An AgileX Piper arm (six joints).
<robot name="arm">
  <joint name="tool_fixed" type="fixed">
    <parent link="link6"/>
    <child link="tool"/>
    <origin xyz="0 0 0" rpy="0 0 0"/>
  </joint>
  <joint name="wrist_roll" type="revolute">
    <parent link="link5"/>
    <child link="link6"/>
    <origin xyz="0 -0.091 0" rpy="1.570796 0 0"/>
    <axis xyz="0 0 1"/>
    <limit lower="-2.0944" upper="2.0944"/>
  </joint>
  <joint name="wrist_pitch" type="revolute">
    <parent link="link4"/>
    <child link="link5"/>
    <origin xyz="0 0 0" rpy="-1.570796 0 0"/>
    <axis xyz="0 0 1"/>
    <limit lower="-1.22" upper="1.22"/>
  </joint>
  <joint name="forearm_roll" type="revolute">
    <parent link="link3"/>
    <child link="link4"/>
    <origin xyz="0.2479 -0.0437 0" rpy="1.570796 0 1.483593"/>
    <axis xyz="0 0 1"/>
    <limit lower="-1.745" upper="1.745"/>
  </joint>
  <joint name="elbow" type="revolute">
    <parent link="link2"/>
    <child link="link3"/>
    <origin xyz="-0.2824 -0.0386 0" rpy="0 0 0"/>
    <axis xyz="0 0 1"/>
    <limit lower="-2.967" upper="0"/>
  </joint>
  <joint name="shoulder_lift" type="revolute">
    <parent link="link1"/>
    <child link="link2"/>
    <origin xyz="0 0 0" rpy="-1.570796 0 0"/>
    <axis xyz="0 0 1"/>
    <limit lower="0" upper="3.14"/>
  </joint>
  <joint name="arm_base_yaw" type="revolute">
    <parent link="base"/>
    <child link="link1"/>
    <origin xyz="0 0 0.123" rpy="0 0 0"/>
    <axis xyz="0 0 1"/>
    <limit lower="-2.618" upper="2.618"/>
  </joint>
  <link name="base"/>
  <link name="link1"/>
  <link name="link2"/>
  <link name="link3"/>
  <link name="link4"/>
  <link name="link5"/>
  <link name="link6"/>
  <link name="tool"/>
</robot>
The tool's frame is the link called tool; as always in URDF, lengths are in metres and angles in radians.
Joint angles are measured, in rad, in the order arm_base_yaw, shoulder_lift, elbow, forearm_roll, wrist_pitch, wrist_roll. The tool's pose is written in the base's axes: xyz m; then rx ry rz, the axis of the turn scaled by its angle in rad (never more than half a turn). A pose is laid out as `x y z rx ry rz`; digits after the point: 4 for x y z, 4 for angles.
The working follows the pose.
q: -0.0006, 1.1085, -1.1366, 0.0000, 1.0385, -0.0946
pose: 0.2101 -0.0001 0.3710 -0.1172 2.4917 -0.0398
Where each joint sits with the arm in this pose, in the base's axes (m; each line is computed from the numbers above, not from the rounded line before):
arm_base_yaw: 0.0000 0.0000 0.1230
shoulder_lift: 0.0000 0.0000 0.1230
elbow: -0.0914 0.0001 0.3930
forearm_roll: 0.1552 -0.0001 0.4436
wrist_pitch: 0.1552 -0.0001 0.4436
wrist_roll: 0.2101 -0.0001 0.3710
the tool: 0.2101 -0.0001 0.3710

